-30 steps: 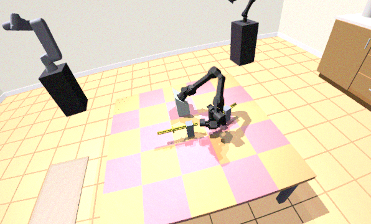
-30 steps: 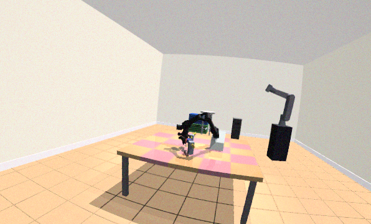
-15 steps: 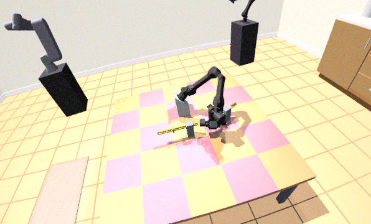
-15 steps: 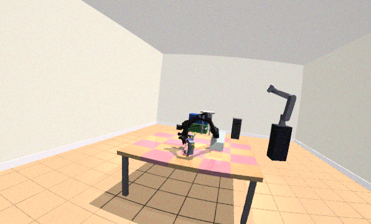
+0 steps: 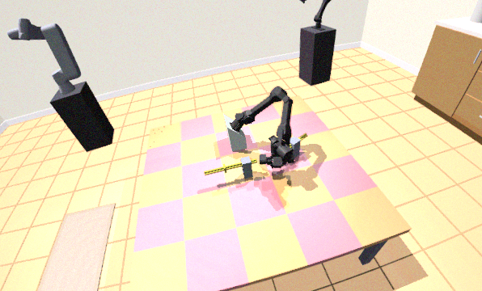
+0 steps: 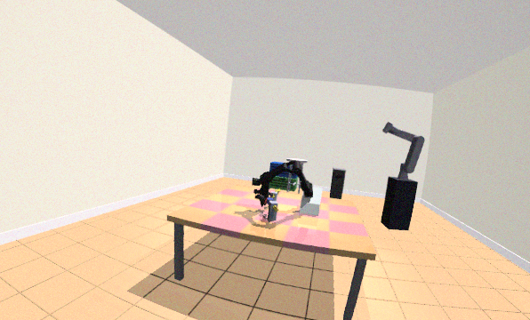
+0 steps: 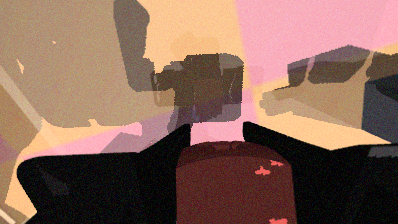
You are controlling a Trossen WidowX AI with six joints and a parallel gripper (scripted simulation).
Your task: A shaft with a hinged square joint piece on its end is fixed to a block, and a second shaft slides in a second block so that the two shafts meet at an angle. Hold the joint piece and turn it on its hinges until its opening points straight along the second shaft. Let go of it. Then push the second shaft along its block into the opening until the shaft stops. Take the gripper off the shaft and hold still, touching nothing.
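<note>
The dark red joint piece is 10 mm behind my gripper tip, 10 mm to the left of it and 50 mm above it.
</note>
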